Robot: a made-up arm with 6 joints.
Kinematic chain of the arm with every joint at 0, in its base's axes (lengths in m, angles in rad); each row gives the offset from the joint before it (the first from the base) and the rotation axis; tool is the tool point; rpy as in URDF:
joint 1: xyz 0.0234 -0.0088 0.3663 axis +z
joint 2: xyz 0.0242 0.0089 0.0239 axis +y
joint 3: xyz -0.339 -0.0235 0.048 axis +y
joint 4: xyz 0.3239 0.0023 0.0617 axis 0.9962 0 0.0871
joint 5: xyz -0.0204 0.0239 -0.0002 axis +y
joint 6: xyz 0.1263 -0.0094 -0.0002 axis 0.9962 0 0.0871
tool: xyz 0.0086 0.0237 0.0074 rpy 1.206 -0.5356 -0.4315
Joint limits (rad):
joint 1: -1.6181..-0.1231
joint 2: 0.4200..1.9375
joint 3: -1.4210..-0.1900
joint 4: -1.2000..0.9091
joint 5: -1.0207..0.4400
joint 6: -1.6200..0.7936
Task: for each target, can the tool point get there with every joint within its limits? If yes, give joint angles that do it. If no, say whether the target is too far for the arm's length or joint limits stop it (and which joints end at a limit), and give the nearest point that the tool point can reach.
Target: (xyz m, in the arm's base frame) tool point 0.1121 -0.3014 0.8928
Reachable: yes | joints -1.1128 1.1289 -1.1430 0.6499 -0.8288 0.4754
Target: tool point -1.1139 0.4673 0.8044
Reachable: no: too far | nearest point -0.1935 0.0820 0.9719 | short by 1.012 m
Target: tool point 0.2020 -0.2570 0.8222
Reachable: yes | joints -1.0151 0.9949 -0.9854 0.1029 -0.4191 -0.0525
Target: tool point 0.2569 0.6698 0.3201
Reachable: no: joint limits stop it (at a limit: joint 1, joint 2, joint 3, joint 4, joint 5) | nearest point 0.2399 0.0763 0.3140 | short by 0.594 m
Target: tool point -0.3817 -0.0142 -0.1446
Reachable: no: joint limits stop it (at a limit: joint 1, joint 2, joint 3, joint 4, joint 6) | nearest point -0.0657 -0.1424 0.2740 | short by 0.540 m
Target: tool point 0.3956 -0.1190 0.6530
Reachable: yes | joints -0.4709 1.2956 -0.7738 -0.5938 -0.7874 0.5551
